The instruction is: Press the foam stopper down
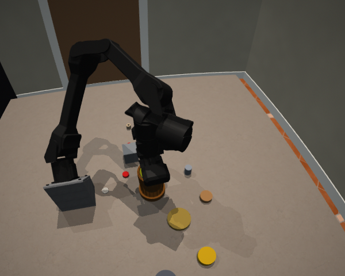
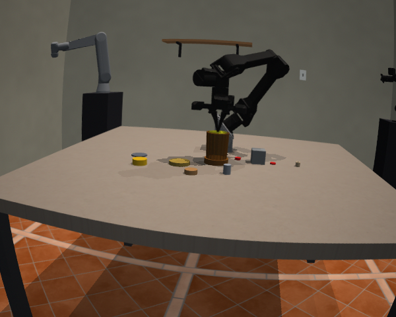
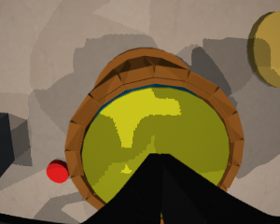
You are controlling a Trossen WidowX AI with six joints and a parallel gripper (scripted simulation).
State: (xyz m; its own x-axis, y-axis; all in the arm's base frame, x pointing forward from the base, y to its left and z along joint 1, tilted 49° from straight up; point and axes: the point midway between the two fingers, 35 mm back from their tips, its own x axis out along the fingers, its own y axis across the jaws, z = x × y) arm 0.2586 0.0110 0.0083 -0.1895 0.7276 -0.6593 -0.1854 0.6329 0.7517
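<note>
The foam stopper lies 50 mm below my hand. Also, from my hand: small grey cylinder: 130 mm ahead, 60 mm to the left, 130 mm below; then olive disc: 80 mm ahead, 110 mm to the right, 140 mm below; then red button: 90 mm behind, 60 mm to the left, 140 mm below.
</note>
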